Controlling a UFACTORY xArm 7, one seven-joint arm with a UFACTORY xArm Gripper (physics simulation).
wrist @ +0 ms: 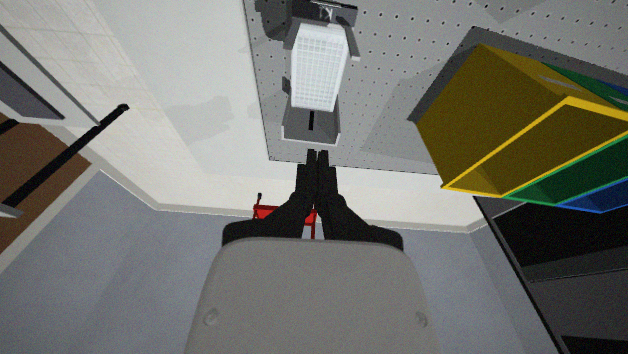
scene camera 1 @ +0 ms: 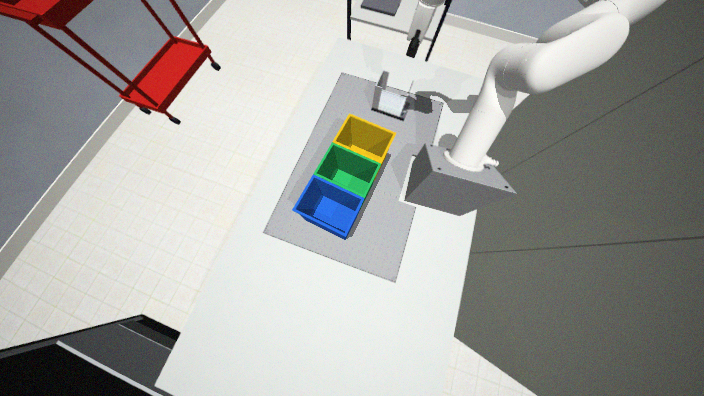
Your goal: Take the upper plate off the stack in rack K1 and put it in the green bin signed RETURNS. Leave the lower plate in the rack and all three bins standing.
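Pixels of known places: gripper, fingertip midpoint: (wrist: 315, 161) (scene camera 1: 410, 55); arm's base, origin of the base link: (scene camera 1: 462, 161).
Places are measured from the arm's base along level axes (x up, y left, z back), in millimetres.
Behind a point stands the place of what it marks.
My gripper (scene camera 1: 412, 53) @[x 67, y -309, z -259 mm] (wrist: 315, 161) @[x 67, y -309, z -259 mm] is shut with nothing between its fingers, raised above and away from the rack. Rack K1 (scene camera 1: 388, 114) @[x -188, y -264, z -276 mm] (wrist: 297, 128) @[x -90, y -343, z -349 mm] stands on the grey perforated mat (scene camera 1: 380, 257) @[x -198, y 352, z -147 mm] (wrist: 390, 85) @[x -198, y -166, z -314 mm]; its label shows partly in the wrist view. A clear, gridded plate stack (scene camera 1: 392, 104) @[x -155, y -294, z -272 mm] (wrist: 319, 67) @[x -162, y -310, z -276 mm] sits in the rack; I cannot tell the upper plate from the lower one. The green bin (scene camera 1: 356, 166) @[x -100, y 75, z -330 mm] (wrist: 582, 164) @[x -64, y 185, z -367 mm] stands upright between the yellow bin (scene camera 1: 370, 141) @[x -117, y -55, z -311 mm] (wrist: 477, 107) @[x -100, y -55, z -293 mm] and the blue bin (scene camera 1: 332, 212) @[x -196, y 246, z -371 mm] (wrist: 602, 196) @[x -46, y 307, z -438 mm]. The RETURNS sign is not readable.
The yellow bin is the one nearest the rack. The arm's grey base block (scene camera 1: 450, 187) @[x 11, y 105, z -28 mm] stands at the table's right side. A red cart (scene camera 1: 167, 75) (wrist: 267, 213) is on the floor beyond the table. A dark cabinet (scene camera 1: 95, 360) (wrist: 575, 300) also stands near the table.
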